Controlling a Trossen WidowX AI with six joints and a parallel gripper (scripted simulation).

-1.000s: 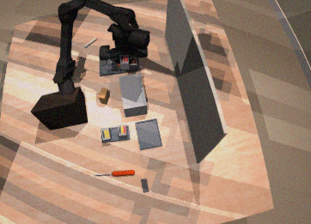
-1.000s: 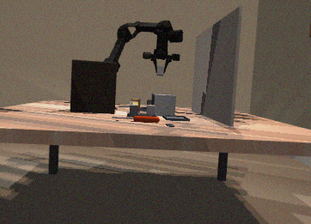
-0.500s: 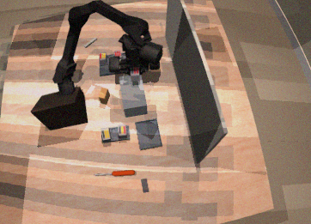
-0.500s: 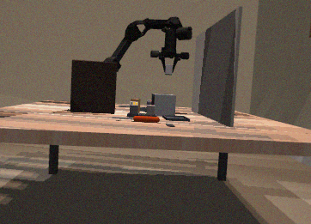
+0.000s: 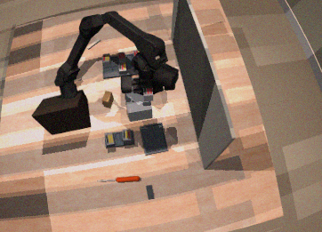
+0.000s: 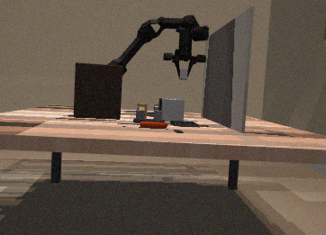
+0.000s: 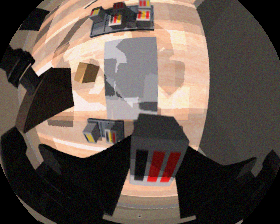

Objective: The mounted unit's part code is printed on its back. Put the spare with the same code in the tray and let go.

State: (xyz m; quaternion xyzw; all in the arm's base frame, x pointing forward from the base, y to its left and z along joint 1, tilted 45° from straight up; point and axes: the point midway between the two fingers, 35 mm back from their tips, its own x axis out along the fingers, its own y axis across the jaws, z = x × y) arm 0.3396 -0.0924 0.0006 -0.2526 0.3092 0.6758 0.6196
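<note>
My gripper tip is now 12 cm to the left of the flat dark tray and 20 cm above it. Round my gripper tip: grey box-shaped unit: 4 cm behind, 7 cm to the left, 15 cm below; tan block: 18 cm behind, 8 cm to the left, 17 cm below; tall grey panel: 18 cm ahead, 7 cm to the left, 2 cm above.
</note>
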